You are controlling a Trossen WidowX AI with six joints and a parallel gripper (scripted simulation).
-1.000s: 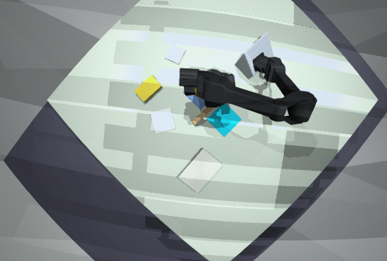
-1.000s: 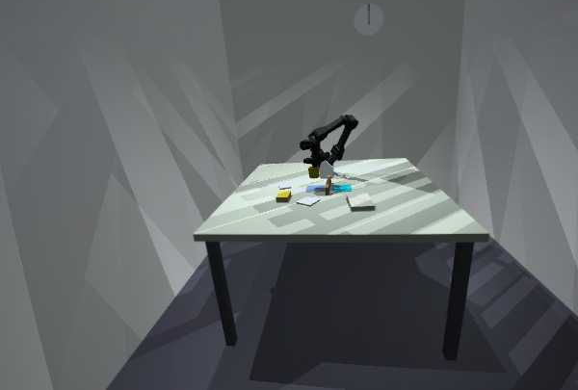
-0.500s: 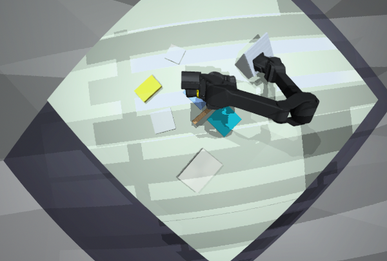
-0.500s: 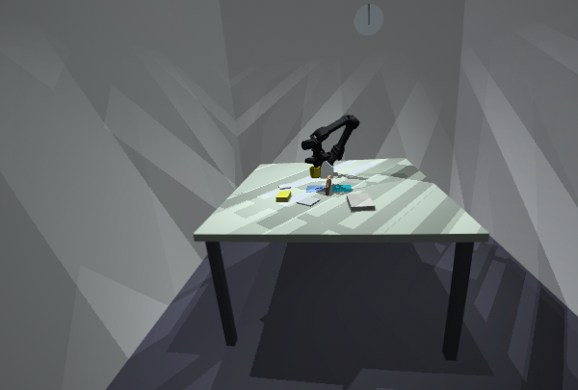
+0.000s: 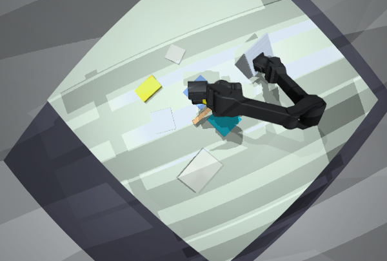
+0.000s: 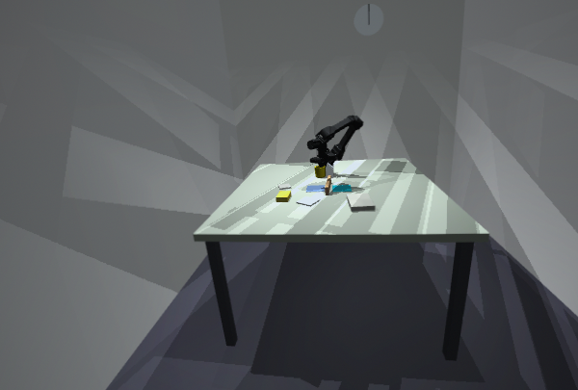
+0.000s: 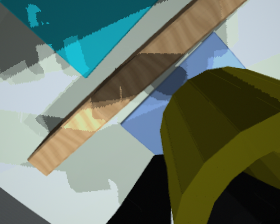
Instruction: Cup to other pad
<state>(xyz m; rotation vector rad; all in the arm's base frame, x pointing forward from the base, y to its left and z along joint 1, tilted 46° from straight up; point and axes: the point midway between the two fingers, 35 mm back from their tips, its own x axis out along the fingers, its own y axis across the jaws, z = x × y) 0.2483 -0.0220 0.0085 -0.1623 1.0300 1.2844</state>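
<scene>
My gripper tip is now 2 cm short of the cyan pad, 11 cm to the right of it and 12 cm above it. The rest, counted from my gripper tip: yellow cup (2 cm ahead, 2 cm to the right); then wooden bar (2 cm ahead, 3 cm to the left, 10 cm below).
</scene>
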